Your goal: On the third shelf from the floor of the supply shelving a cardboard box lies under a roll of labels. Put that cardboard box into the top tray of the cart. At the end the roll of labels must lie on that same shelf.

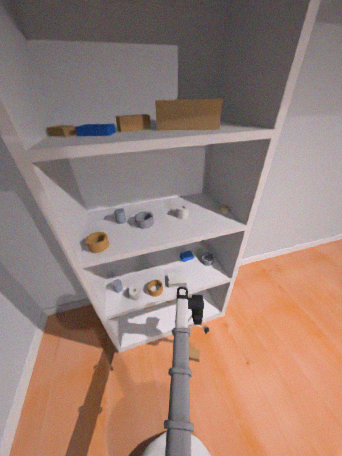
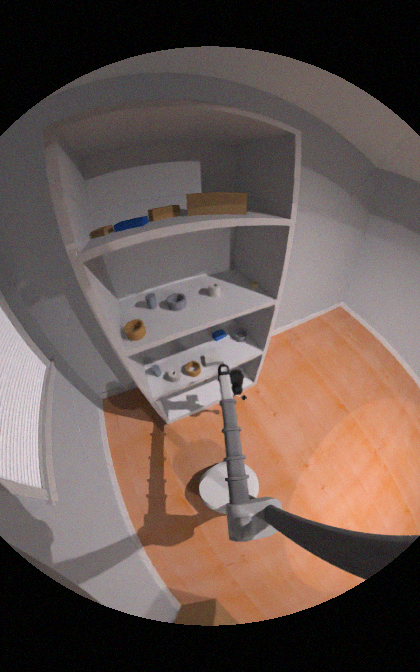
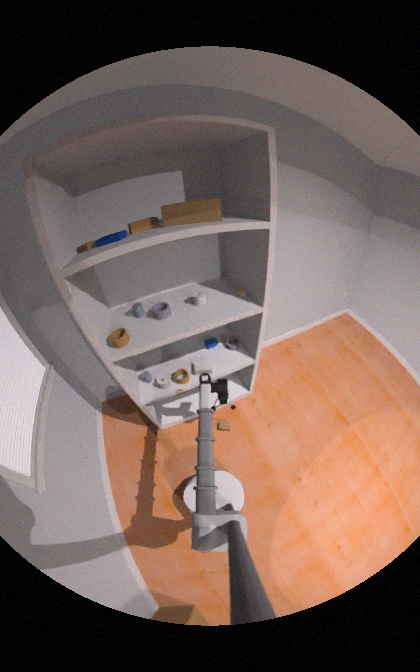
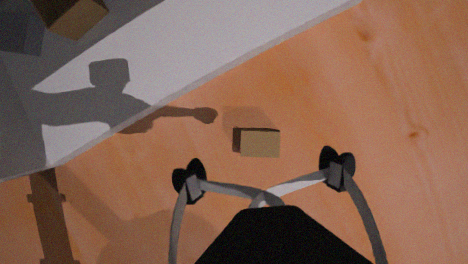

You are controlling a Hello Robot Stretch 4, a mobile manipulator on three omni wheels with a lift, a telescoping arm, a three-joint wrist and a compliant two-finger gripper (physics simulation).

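Frame: origin at the robot's base, x ahead, y left, z up, level; centimetres.
Seen in the pictures: gripper, fingertip midpoint: (image 1: 195, 330) (image 4: 261, 167).
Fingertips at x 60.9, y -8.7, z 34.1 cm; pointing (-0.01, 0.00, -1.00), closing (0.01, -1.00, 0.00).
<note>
Pixels of each thing's top centre, then the offset from my fingertips to it. "*": a spot on its surface instead.
- white roll-like thing, top centre: (image 1: 182, 207) dx +36.8, dy +9.8, dz +68.2 cm
- small cardboard-coloured box, top centre: (image 4: 260, 144) (image 1: 193, 353) dx -2.0, dy -0.5, dz -31.9 cm
- blue block, top centre: (image 1: 95, 125) dx +23.1, dy +43.1, dz +110.9 cm
- brown box, surface spot: (image 4: 77, 20) * dx +29.5, dy +36.4, dz -24.1 cm
The supply shelving (image 1: 258, 180) (image 2: 286, 260) stands in front of me. Its third shelf (image 1: 165, 235) (image 3: 185, 320) holds a white roll-like thing (image 1: 183, 212) (image 2: 214, 290) (image 3: 200, 298), an orange ring, a grey ring, a blue-grey cylinder and a tiny yellowish thing at the right. I cannot make out a cardboard box under a roll there. A small cardboard-coloured box (image 4: 260, 143) (image 1: 194, 354) (image 3: 224, 426) lies on the floor before the shelving. My gripper (image 4: 261, 167) is open and empty, pointing down above the floor near the lower front edge. The cart does not show.
Brown boxes (image 1: 189, 114) and a blue block (image 1: 95, 130) stand on the shelf above. The second shelf holds an orange ring (image 1: 155, 288), a white slab and other small things. A brown box (image 4: 77, 20) shows inside the bottom. A wall stands at the left.
</note>
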